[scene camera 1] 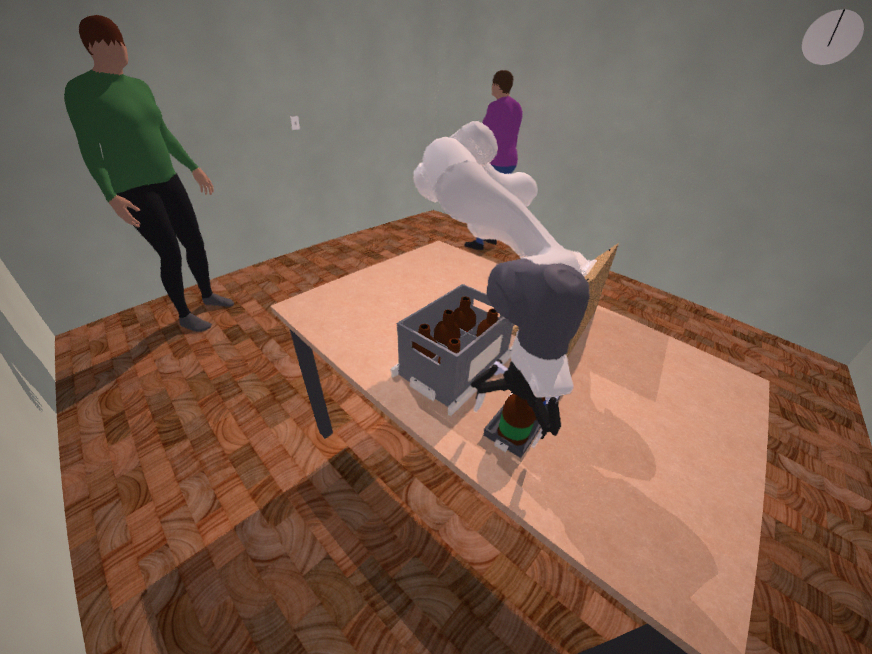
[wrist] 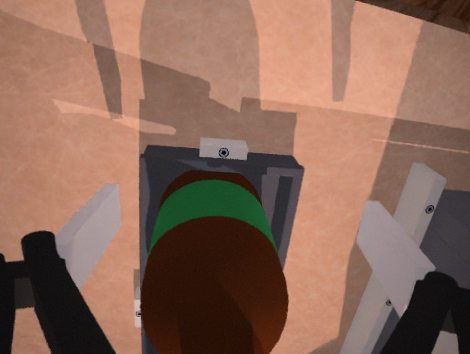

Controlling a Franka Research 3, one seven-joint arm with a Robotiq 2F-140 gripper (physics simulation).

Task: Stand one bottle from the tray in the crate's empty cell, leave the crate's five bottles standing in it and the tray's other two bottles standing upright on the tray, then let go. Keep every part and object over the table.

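A brown bottle with a green label (scene camera 1: 516, 428) (wrist: 212, 200) stands upright at the near end of the small grey tray (scene camera 1: 521, 450) (wrist: 274, 161). The tray's other two bottles are hidden. My gripper (scene camera 1: 512, 411) (wrist: 240, 214) is open, pointing down, with one finger on each side of the green-label bottle and a gap on both sides. The bottle's neck is hidden by the gripper in the scene view and out of frame in the wrist view. The grey crate (scene camera 1: 422, 369) (wrist: 455, 225) stands beside the tray; several brown bottles (scene camera 1: 464, 314) show upright in it. Its empty cell is hard to make out.
White blocks (scene camera 1: 422, 385) (wrist: 420, 195) line the crate's base, close to one finger. A white block (wrist: 223, 149) sits at the tray's end. The table's near edge (scene camera 1: 450, 464) runs close to the tray and crate. A tan board (scene camera 1: 600, 273) stands upright behind the gripper.
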